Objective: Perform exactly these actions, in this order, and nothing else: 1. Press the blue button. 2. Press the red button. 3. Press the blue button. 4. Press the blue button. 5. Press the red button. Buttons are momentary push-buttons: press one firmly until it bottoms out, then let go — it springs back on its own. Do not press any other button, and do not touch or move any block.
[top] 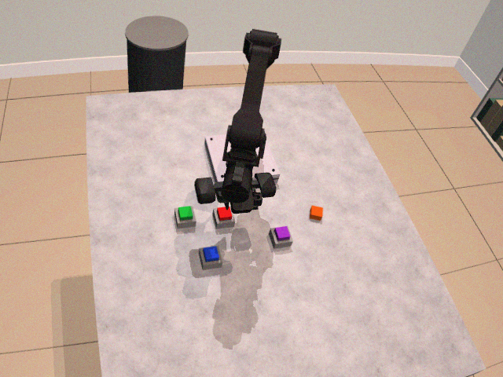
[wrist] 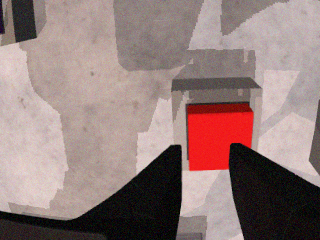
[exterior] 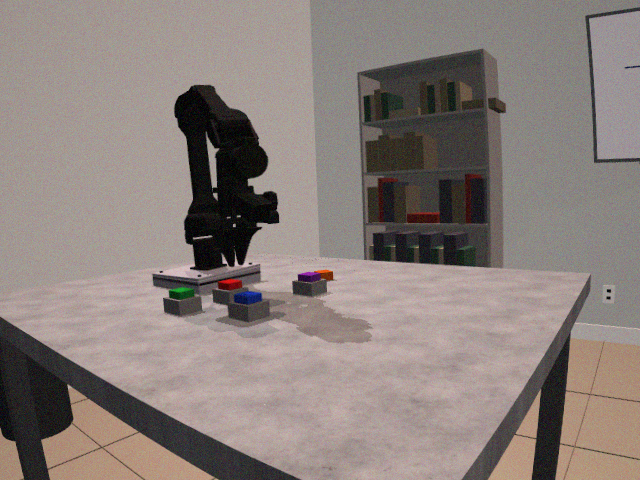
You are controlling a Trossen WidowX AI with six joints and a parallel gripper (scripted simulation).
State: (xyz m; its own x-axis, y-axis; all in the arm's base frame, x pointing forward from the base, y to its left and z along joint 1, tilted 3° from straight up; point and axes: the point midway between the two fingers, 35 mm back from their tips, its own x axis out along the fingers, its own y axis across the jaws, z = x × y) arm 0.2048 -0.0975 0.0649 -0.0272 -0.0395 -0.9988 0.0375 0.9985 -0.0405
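The red button is 30 mm below my gripper tip, 10 mm to the right of it and 10 mm behind it. Also, from my gripper tip: green button: 110 mm to the right, 30 mm below, 30 mm behind; then purple button: 120 mm to the left, 80 mm ahead, 30 mm below; then blue button: 100 mm ahead, 70 mm to the right, 30 mm below.
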